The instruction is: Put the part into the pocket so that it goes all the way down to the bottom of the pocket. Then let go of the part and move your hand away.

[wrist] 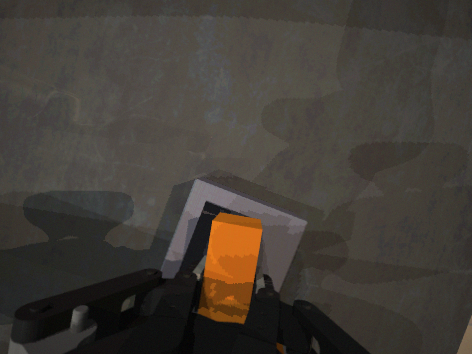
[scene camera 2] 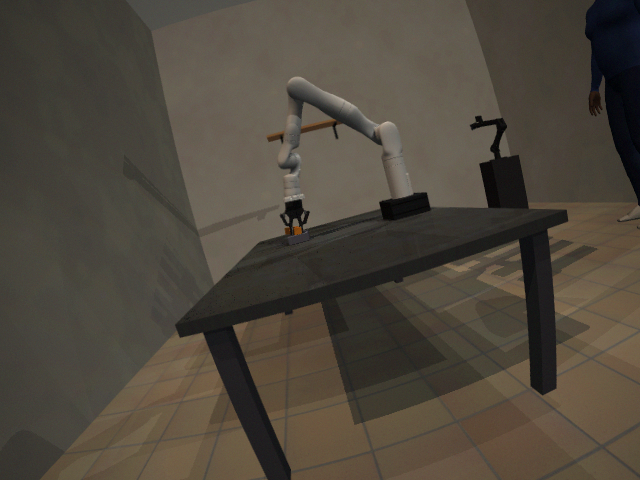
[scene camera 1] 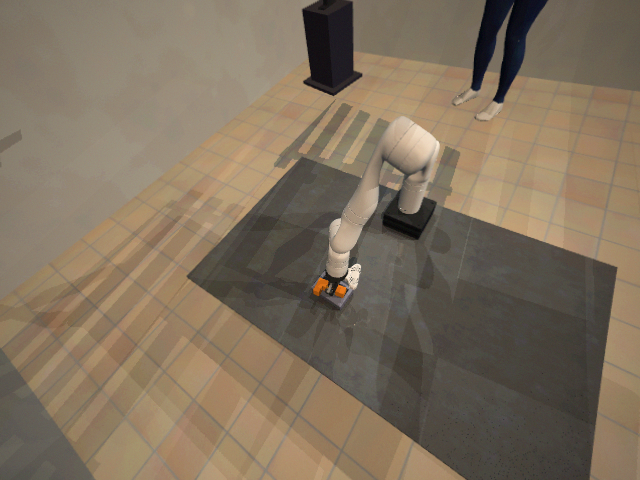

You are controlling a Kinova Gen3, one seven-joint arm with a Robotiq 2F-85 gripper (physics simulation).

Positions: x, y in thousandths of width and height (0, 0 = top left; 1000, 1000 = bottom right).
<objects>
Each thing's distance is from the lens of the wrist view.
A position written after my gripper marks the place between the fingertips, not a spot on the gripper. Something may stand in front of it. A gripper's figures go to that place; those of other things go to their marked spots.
my gripper (wrist: 488, 773): 0.17 m
orange part (wrist: 497, 685): 0.13 m
</objects>
